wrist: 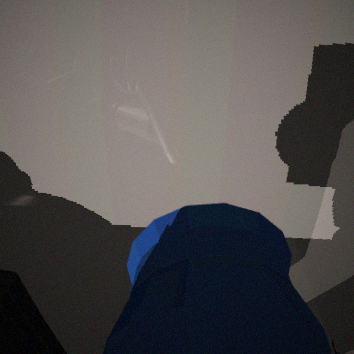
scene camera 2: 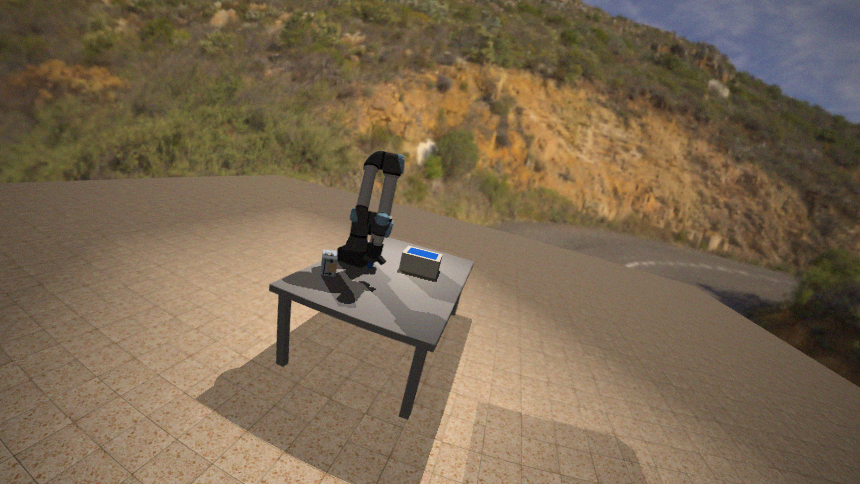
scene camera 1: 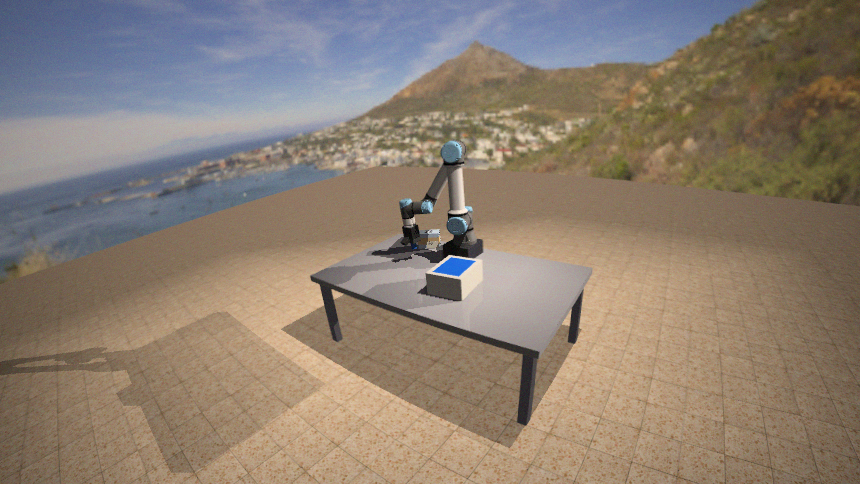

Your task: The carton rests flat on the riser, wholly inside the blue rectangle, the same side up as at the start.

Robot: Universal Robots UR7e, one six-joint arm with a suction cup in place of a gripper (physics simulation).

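Frame: origin at the arm's base, x ahead, y left, z up, level; millimetres.
Where they show: hand at its tool point: (wrist: 208, 274) (scene camera 2: 369, 267) (scene camera 1: 414, 247); arm's base at its link origin: (scene camera 2: 356, 247) (scene camera 1: 464, 241).
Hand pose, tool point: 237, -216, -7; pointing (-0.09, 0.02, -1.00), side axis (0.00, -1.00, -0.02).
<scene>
Things, the pixels of their top centre, and the offset from my tool point, as dx, dy, dz. "*": a spot on its surface instead. Level surfaces: height alone.
- carton at its top centre: (scene camera 2: 330, 254) (scene camera 1: 428, 231) -223, -91, +26
- riser at its top centre: (scene camera 1: 454, 266) (scene camera 2: 423, 253) +138, +458, +41
- cream block with the blue rectangle, surface spot: (scene camera 1: 455, 266) (scene camera 2: 423, 253) * +138, +463, +41
- grey table at its surface level: dz -79
The carton (scene camera 1: 430, 238) (scene camera 2: 328, 263), pale with a brown side and dark marks, stands on the table beside the robot's base, off the riser. The riser (scene camera 1: 444, 285) (scene camera 2: 419, 265) is a cream block with the blue rectangle (scene camera 1: 455, 266) (scene camera 2: 422, 253) on its top; no carton is on it. My gripper (scene camera 1: 414, 246) (scene camera 2: 370, 265) (wrist: 210, 235), a blue suction cup, is open and holds nothing. It points down low over the table, apart from the carton in the scene camera 2 view. The cup partly overlaps the carton's left side in the scene camera 1 view. The carton does not show in the wrist view.
The grey table (scene camera 1: 529, 300) (scene camera 2: 415, 313) carries these things. The dark robot base (scene camera 1: 472, 248) stands behind the riser and close to the carton. Shadows of the arm fall across the table top.
</scene>
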